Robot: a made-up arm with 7 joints.
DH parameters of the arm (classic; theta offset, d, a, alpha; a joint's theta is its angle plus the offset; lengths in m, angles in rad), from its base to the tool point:
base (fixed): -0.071 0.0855 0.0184 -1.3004
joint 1: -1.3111 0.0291 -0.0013 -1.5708
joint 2: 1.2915 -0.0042 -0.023 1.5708
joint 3: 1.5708 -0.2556 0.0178 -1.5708
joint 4: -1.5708 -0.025 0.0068 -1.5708
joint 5: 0 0.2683 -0.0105 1.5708
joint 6: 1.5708 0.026 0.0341 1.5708
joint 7: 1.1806 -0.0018 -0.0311 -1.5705
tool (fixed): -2.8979 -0.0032 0 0
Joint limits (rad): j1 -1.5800..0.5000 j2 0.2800..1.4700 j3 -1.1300..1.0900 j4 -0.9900..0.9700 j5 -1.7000..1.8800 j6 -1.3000..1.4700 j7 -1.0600..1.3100
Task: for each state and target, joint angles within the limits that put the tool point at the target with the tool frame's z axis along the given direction. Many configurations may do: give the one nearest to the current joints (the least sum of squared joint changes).
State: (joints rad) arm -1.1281 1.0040 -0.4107 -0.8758 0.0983 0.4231 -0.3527
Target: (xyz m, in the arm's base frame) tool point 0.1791 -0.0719 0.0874 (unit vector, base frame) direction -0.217 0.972 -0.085
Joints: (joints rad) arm -0.8710 0.7853 -0.6046 -0.9389 0.1025 0.2919 -0.0075
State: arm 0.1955 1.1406 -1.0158 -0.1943 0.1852 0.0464 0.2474
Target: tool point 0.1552 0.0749 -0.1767 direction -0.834 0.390 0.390
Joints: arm 0.1407 1.1639 -0.6074 -0.5089 0.2283 0.1811 0.7054
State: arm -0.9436 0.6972 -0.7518 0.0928 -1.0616 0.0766 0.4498
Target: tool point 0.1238 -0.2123 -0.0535 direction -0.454 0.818 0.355
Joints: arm -0.6918 0.3583 -1.1300 -0.5315 -1.2163 0.3477 1.1273
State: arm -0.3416 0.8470 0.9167 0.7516 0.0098 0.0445 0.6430
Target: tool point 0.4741 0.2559 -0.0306 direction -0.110 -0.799 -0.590
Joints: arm -0.8827 0.3869 0.6250 0.6593 0.3575 -0.5791 1.3100
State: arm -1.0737 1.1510 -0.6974 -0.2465 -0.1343 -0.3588 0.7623
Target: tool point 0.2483 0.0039 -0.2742 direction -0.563 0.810 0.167
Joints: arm -0.5780 0.7619 -1.1300 0.2237 0.0198 -0.4575 0.6183
